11 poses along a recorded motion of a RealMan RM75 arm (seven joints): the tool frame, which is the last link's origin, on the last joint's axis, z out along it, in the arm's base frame.
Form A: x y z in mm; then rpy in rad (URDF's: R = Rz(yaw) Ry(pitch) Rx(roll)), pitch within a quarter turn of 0, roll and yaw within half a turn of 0.
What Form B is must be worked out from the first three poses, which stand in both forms.
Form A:
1: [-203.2 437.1 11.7 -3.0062 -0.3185 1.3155]
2: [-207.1 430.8 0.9 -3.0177 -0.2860 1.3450]
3: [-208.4 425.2 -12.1 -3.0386 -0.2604 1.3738]
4: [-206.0 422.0 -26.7 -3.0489 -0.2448 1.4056]
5: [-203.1 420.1 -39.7 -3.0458 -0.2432 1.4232]
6: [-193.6 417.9 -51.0 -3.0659 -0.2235 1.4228]
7: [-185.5 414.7 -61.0 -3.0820 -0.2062 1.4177]
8: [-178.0 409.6 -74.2 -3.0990 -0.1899 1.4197]
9: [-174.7 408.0 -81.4 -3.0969 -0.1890 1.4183]
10: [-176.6 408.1 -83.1 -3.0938 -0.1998 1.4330]
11: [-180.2 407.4 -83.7 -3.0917 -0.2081 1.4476]
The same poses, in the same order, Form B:
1: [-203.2 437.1 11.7 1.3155 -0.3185 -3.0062]
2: [-207.1 430.8 0.9 1.3450 -0.2860 -3.0177]
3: [-208.4 425.2 -12.1 1.3738 -0.2604 -3.0386]
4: [-206.0 422.0 -26.7 1.4056 -0.2448 -3.0489]
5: [-203.1 420.1 -39.7 1.4232 -0.2432 -3.0458]
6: [-193.6 417.9 -51.0 1.4228 -0.2235 -3.0659]
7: [-185.5 414.7 -61.0 1.4177 -0.2062 -3.0820]
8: [-178.0 409.6 -74.2 1.4197 -0.1899 -3.0990]
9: [-174.7 408.0 -81.4 1.4183 -0.1890 -3.0969]
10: [-176.6 408.1 -83.1 1.4330 -0.1998 -3.0938]
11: [-180.2 407.4 -83.7 1.4476 -0.2081 -3.0917]
